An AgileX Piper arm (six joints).
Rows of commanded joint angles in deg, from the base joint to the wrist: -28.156 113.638 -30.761 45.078 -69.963 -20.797; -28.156 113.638 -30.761 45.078 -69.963 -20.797; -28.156 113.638 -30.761 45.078 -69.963 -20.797; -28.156 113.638 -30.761 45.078 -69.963 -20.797; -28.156 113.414 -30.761 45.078 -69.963 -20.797; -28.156 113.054 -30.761 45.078 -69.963 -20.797; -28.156 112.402 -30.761 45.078 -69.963 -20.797; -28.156 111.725 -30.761 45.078 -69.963 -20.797; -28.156 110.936 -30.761 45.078 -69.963 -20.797; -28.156 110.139 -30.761 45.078 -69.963 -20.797; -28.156 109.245 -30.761 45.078 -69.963 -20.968; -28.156 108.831 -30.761 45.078 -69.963 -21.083; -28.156 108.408 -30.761 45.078 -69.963 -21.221; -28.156 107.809 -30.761 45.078 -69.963 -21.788
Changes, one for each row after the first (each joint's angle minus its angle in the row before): 0.000 0.000 0.000 0.000 0.000 0.000; 0.000 0.000 0.000 0.000 0.000 0.000; 0.000 0.000 0.000 0.000 0.000 0.000; 0.000 -0.224 0.000 0.000 0.000 0.000; 0.000 -0.360 0.000 0.000 0.000 0.000; 0.000 -0.652 0.000 0.000 0.000 0.000; 0.000 -0.677 0.000 0.000 0.000 0.000; 0.000 -0.789 0.000 0.000 0.000 0.000; 0.000 -0.797 0.000 0.000 0.000 0.000; 0.000 -0.894 0.000 0.000 0.000 -0.171; 0.000 -0.414 0.000 0.000 0.000 -0.115; 0.000 -0.423 0.000 0.000 0.000 -0.138; 0.000 -0.599 0.000 0.000 0.000 -0.567
